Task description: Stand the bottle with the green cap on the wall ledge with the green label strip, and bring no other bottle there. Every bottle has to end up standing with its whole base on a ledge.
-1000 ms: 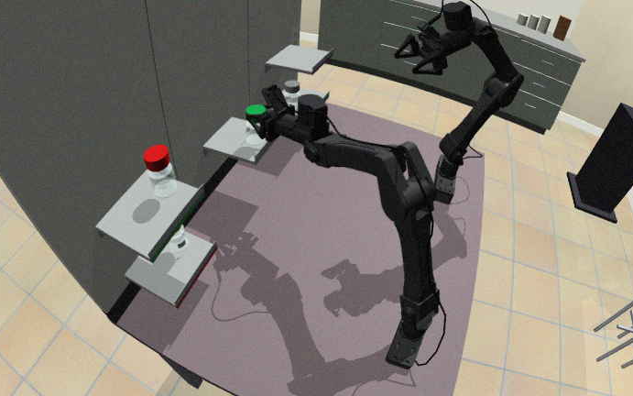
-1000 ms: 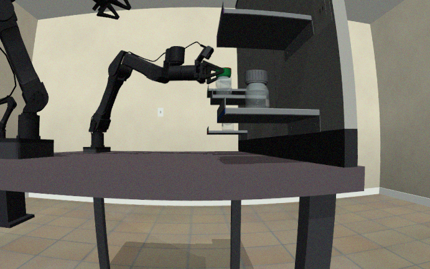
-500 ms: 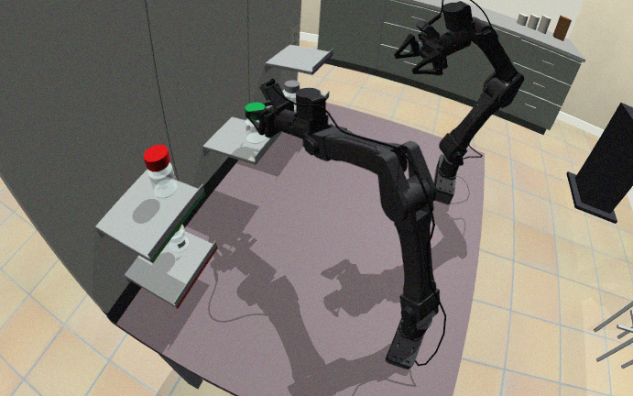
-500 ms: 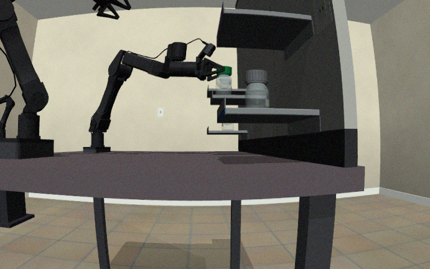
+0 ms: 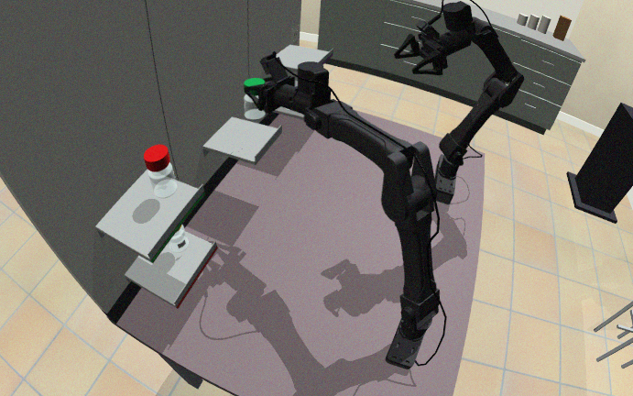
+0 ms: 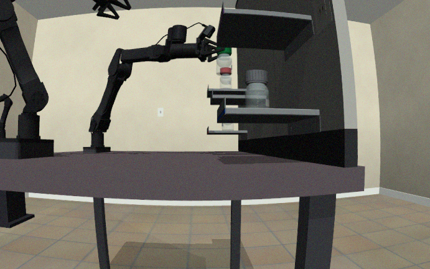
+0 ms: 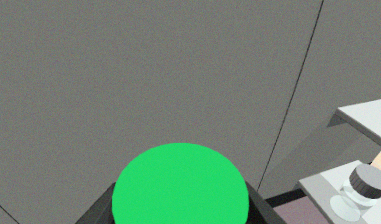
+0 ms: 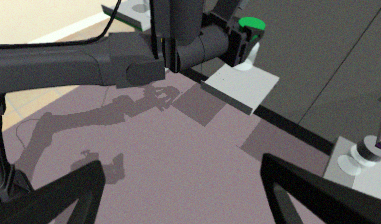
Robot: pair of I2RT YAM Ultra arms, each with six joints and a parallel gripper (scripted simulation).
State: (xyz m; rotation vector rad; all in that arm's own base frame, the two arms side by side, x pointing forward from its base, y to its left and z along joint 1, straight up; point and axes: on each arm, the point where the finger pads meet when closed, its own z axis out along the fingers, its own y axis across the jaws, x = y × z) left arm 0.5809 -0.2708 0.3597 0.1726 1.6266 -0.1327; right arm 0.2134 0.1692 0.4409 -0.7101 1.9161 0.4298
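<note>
Right now the red-capped bottle is 340 mm to the left of my left hand, 40 mm ahead of it and 30 mm below it. The rest, counted from my left hand: grey-capped bottle (340 mm to the right, 230 mm below, 40 mm ahead); then green-capped bottle (50 mm below).
</note>
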